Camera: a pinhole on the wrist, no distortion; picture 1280 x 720 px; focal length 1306.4 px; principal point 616.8 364.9 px. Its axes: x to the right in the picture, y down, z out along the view. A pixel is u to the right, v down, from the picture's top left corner.
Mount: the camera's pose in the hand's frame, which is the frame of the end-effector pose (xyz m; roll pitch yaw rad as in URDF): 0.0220 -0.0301 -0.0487 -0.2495 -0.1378 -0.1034
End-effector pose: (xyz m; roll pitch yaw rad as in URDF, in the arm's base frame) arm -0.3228 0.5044 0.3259 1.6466 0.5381 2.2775
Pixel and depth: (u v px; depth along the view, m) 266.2 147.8 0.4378
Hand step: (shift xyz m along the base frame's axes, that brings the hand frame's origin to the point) 0.3692 0.1437 0.0747
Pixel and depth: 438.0 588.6 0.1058
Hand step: 0.0326 0.0350 0.0115
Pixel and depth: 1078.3 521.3 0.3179
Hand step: 0.1266 0.2639 -0.0040
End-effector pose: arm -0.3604 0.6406 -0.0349 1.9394 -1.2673 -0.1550
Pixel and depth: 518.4 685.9 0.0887
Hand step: -0.0051 -0.0330 0.0092
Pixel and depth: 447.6 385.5 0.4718
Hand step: -0.0476 -0.4030 -0.0966
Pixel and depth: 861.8 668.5 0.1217
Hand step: -0.0016 -0.0701 0.0340
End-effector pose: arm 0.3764 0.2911 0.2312 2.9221 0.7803 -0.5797
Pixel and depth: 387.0 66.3 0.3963
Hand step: -0.2961 0.1126 -0.1687
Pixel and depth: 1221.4 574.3 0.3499
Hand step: -0.1548 -0.0899 -0.2966
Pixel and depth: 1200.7 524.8 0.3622
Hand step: -0.1634 -0.0786 -0.3060
